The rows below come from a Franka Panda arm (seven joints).
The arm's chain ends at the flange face. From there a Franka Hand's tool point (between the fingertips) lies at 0.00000 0.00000 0.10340 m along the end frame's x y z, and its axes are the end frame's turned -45 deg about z.
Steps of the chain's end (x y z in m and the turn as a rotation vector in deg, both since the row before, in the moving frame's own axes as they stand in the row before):
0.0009 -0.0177 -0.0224 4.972 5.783 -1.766
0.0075 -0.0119 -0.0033 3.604 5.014 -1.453
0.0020 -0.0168 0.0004 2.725 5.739 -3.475
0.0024 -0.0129 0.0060 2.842 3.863 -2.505
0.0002 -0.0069 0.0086 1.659 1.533 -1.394
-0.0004 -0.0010 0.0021 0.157 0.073 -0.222
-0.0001 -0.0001 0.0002 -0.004 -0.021 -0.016
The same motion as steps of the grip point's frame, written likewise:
0.0268 -0.0111 -0.0233 -0.573 7.605 -1.766
0.0247 -0.0015 -0.0039 -0.997 6.094 -1.453
0.0242 -0.0070 -0.0002 -2.131 5.985 -3.475
0.0194 -0.0063 0.0056 -0.722 4.741 -2.505
0.0091 -0.0049 0.0085 0.089 2.257 -1.394
0.0007 -0.0011 0.0021 0.059 0.163 -0.222
0.0000 -0.0002 0.0002 0.012 -0.018 -0.016

